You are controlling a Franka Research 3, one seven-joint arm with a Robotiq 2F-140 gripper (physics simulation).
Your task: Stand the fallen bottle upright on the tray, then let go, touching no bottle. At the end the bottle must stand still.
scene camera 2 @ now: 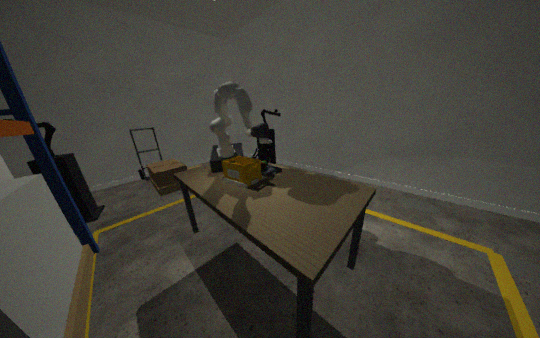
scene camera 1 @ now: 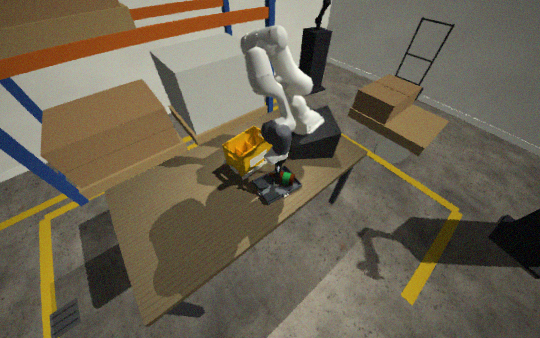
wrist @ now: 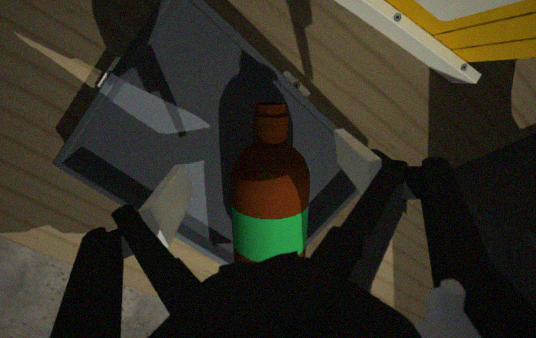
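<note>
The brown bottle with a green band (scene camera 1: 287, 178) (scene camera 2: 264, 163) (wrist: 270, 195) lies on its side in the grey tray (scene camera 1: 270, 199) (wrist: 200, 65). In the wrist view its neck points to the top of the picture, and its base is hidden by the gripper's dark body. My gripper (scene camera 1: 278, 170) (wrist: 261, 163) is open and low over the tray. Its two pale fingertips stand on either side of the bottle, with a gap on both sides in the wrist view. In scene camera 2 the fingertips are too small and dark to make out.
A yellow crate (scene camera 1: 248, 156) (scene camera 2: 242, 171) (wrist: 490, 37) on a white base stands close beside the tray. The arm's black mounting block (scene camera 1: 317, 144) stands at the table's far end. The tray lies near one long edge of the wooden table (scene camera 1: 210, 240) (scene camera 2: 280, 220).
</note>
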